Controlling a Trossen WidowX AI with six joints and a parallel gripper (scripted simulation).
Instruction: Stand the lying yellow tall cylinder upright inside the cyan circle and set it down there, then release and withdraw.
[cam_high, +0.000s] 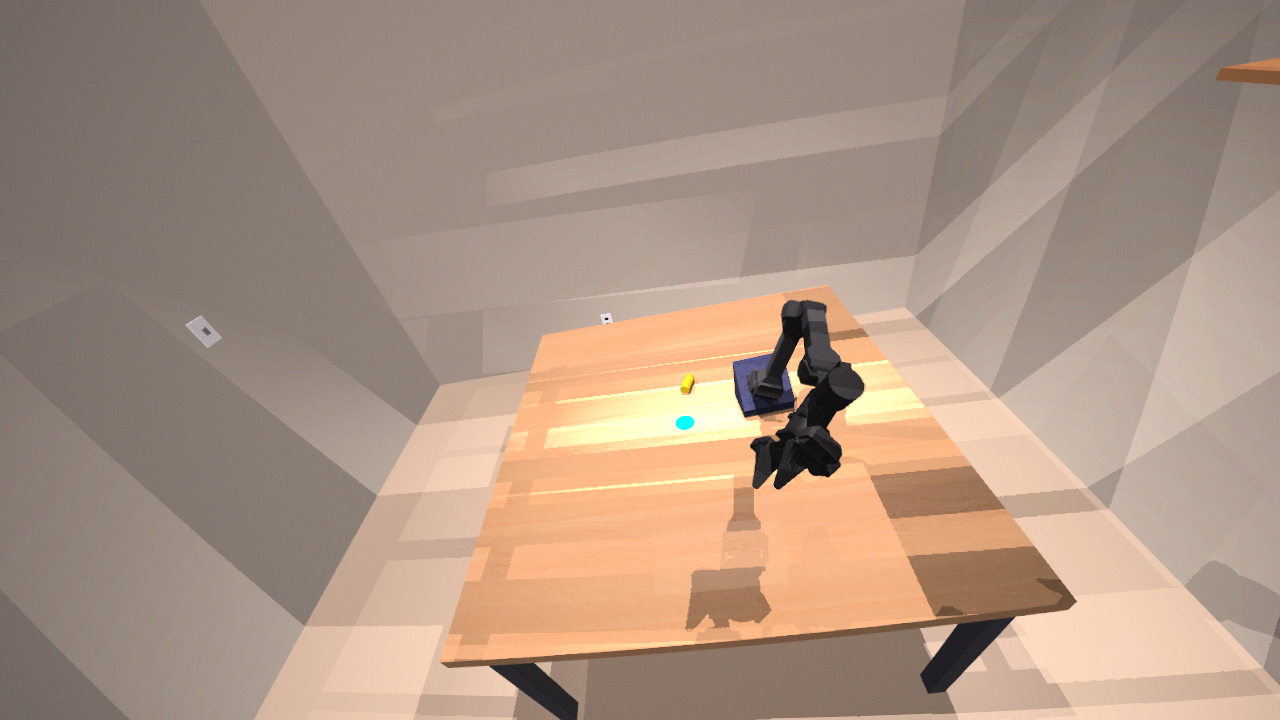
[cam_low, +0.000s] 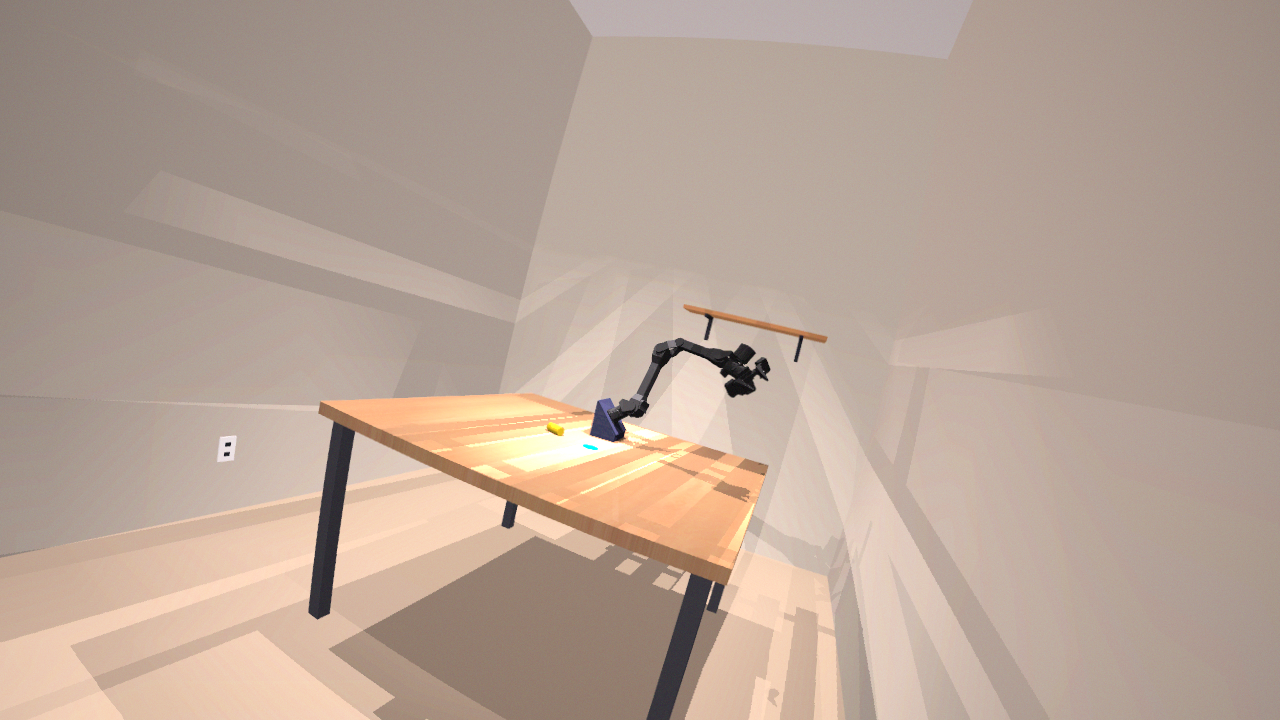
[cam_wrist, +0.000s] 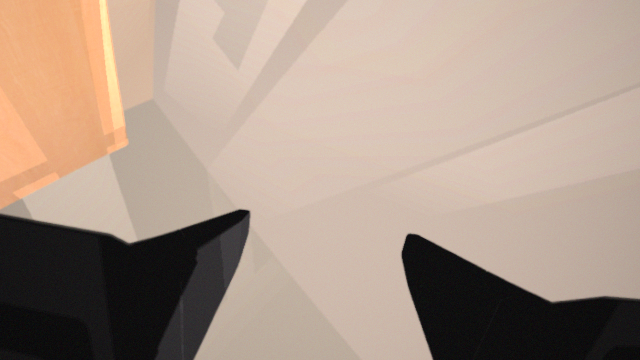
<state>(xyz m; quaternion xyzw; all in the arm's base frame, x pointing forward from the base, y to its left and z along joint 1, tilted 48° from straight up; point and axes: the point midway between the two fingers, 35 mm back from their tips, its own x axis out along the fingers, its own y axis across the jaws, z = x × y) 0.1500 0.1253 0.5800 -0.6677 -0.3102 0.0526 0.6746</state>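
The yellow tall cylinder lies 700 mm to the right of my gripper tip and 350 mm below it. The rest, counted from my gripper tip: cyan circle: 50 mm ahead, 530 mm to the right, 370 mm below.
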